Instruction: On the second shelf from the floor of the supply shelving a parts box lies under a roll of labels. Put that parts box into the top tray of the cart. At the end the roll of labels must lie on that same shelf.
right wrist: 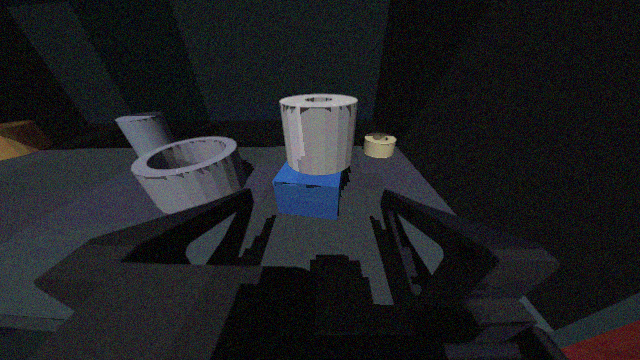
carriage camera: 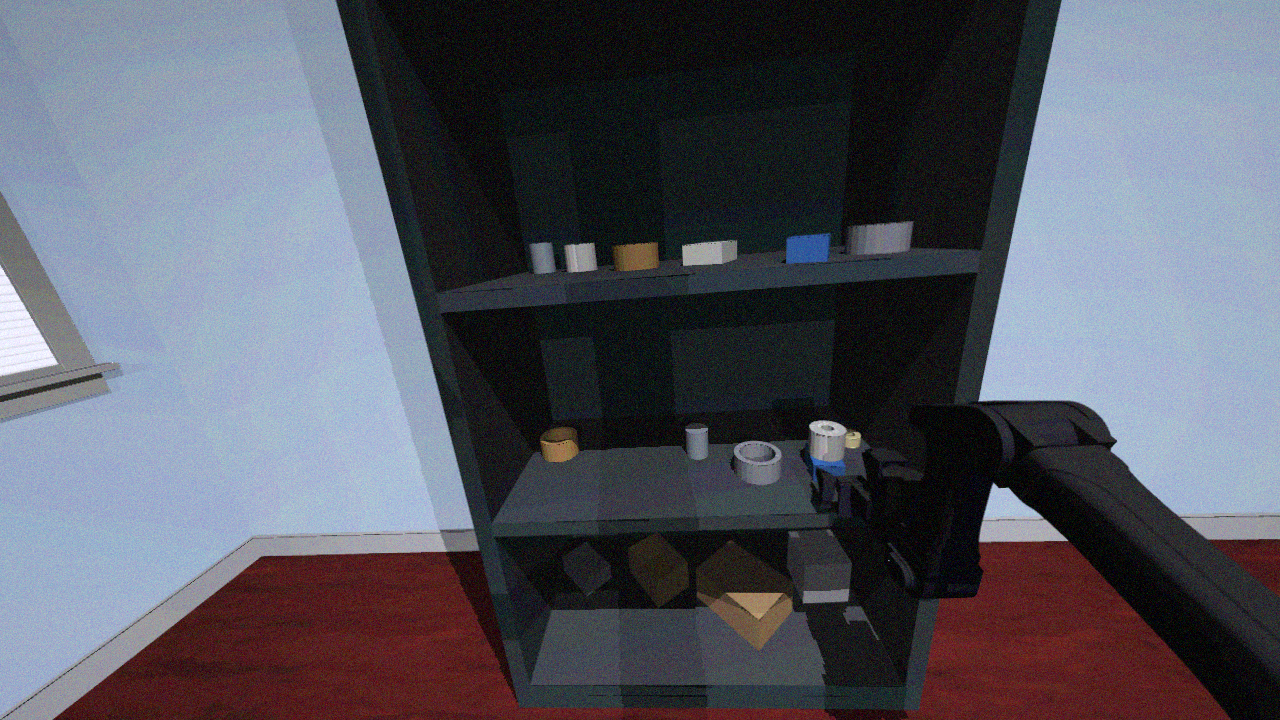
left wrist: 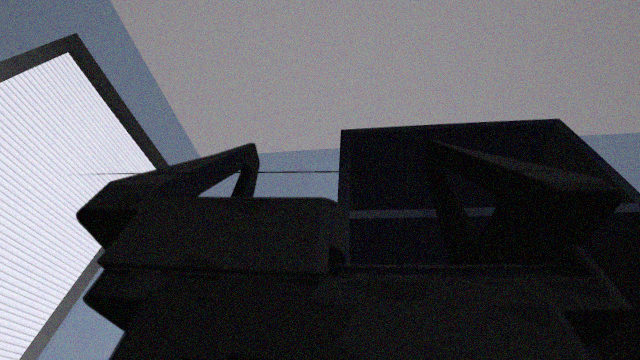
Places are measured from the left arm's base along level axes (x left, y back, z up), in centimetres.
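Pixels of known places: left gripper, fingertip midpoint: (left wrist: 340, 151); right gripper, fingertip midpoint: (right wrist: 317, 196) (carriage camera: 841, 469).
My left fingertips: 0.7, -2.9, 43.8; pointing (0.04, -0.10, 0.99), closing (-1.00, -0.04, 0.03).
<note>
Behind a point stands the place of what it marks, as x, y, z.
A blue parts box (carriage camera: 828, 466) @[-67.8, -61.9, -6.1] (right wrist: 307, 199) @[-68.2, -61.8, -7.7] lies on the second shelf (carriage camera: 617, 488) @[-23.6, -64.2, -9.9] from the floor, toward its right end. A white roll of labels (carriage camera: 827, 442) @[-68.0, -63.5, -1.5] (right wrist: 319, 135) @[-69.4, -63.2, -2.1] stands upright on top of it. My right gripper (right wrist: 317, 196) @[-69.2, -59.3, -5.2] is open and empty, low over the shelf in front of the box; in the right wrist view the box and roll show beyond and between its fingertips, apart from them. In the carriage camera its fingers are dark and partly hide the box. My left gripper (left wrist: 340, 151) @[0.7, -2.9, 43.9] is open and empty, pointing up toward the ceiling. The cart does not show.
A grey ring (carriage camera: 757, 462) @[-53.7, -63.3, -5.1] (right wrist: 187, 172) @[-57.3, -63.0, -5.2] stands left of the box, a grey cylinder (carriage camera: 696, 441) @[-42.2, -73.4, -5.0] (right wrist: 145, 132) @[-44.4, -73.9, -4.8] farther left, and a small yellow roll (carriage camera: 853, 439) @[-79.4, -74.3, -7.7] (right wrist: 379, 146) @[-78.8, -74.3, -7.9] behind right. An orange ring (carriage camera: 559, 445) @[-8.7, -76.4, -5.3] stands at far left. The shelf above holds several items. Boxes sit below.
</note>
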